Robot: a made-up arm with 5 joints.
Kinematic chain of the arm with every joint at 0, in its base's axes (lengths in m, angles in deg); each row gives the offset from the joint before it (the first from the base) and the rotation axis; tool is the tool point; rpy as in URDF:
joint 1: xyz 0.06 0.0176 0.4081 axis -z
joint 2: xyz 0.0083 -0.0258 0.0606 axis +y
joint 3: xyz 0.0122 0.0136 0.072 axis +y
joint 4: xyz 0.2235 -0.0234 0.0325 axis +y
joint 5: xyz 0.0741 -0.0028 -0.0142 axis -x
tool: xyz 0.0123 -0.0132 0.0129 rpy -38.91 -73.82 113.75
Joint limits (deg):
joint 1: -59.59..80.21
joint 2: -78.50..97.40
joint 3: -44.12..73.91
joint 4: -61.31..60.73
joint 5: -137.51..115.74
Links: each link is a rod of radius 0.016 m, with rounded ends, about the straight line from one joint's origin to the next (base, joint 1, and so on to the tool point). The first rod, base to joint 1, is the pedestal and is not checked.
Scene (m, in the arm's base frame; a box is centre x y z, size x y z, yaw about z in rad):
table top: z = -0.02
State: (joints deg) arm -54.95 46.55 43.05 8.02 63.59
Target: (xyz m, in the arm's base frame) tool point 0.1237 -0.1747 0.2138
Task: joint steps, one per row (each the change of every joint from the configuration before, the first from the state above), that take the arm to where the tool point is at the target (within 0.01 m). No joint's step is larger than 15 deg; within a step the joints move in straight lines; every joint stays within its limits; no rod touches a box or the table.
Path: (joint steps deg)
1: 14.53 1.07 -3.09 -1.13 -1.48
2: 14.54 1.07 -3.09 -1.14 -1.47
3: 14.53 1.07 -3.09 -1.13 -1.48
4: 14.53 1.07 -3.09 -1.13 -1.47
5: 14.53 1.07 -3.09 -1.13 -1.48
6: 14.54 1.08 -3.10 -1.14 -1.48
7: 14.53 1.07 -3.09 -1.13 -1.47
8: 14.53 1.07 -3.09 -1.13 -1.48

